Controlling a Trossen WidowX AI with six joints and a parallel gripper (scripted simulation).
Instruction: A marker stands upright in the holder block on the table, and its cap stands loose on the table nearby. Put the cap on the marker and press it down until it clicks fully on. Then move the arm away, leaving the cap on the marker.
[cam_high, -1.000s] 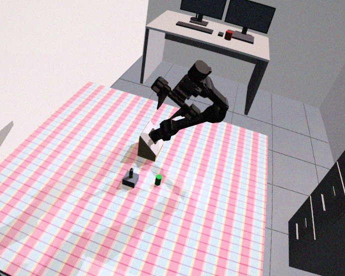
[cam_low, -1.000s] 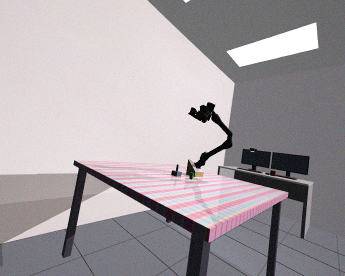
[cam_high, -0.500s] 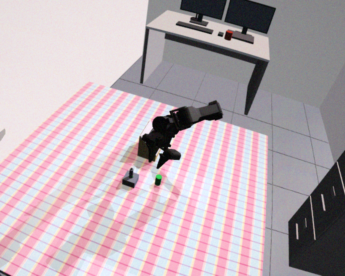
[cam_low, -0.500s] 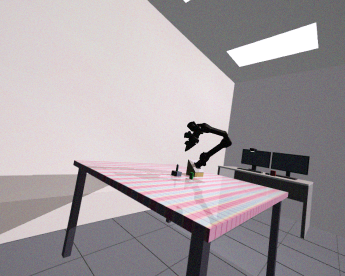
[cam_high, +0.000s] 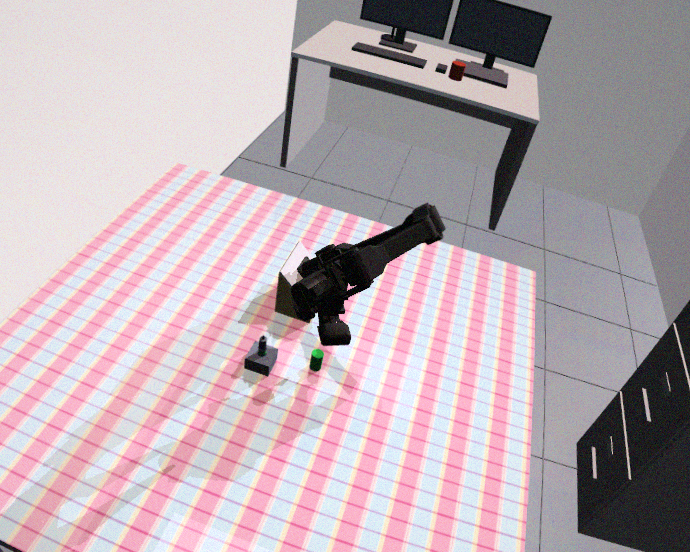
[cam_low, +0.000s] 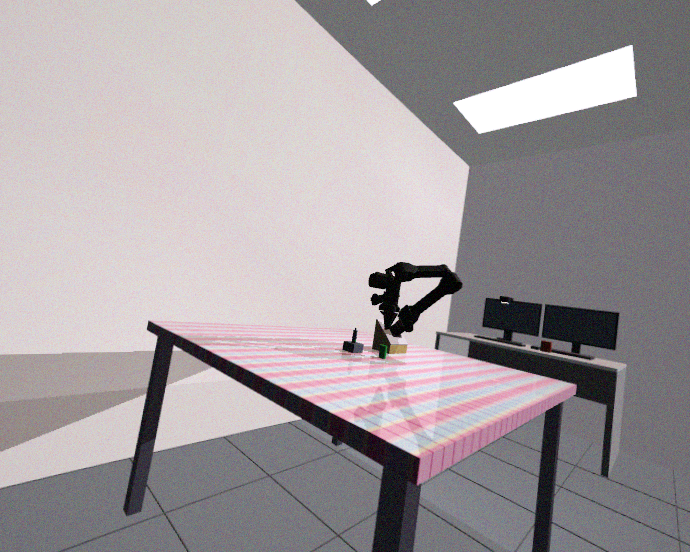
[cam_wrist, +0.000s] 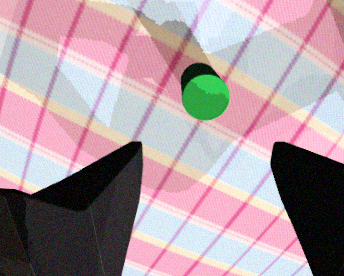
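Right now my gripper tip is 10 mm to the left of the green cap and 90 mm above it.
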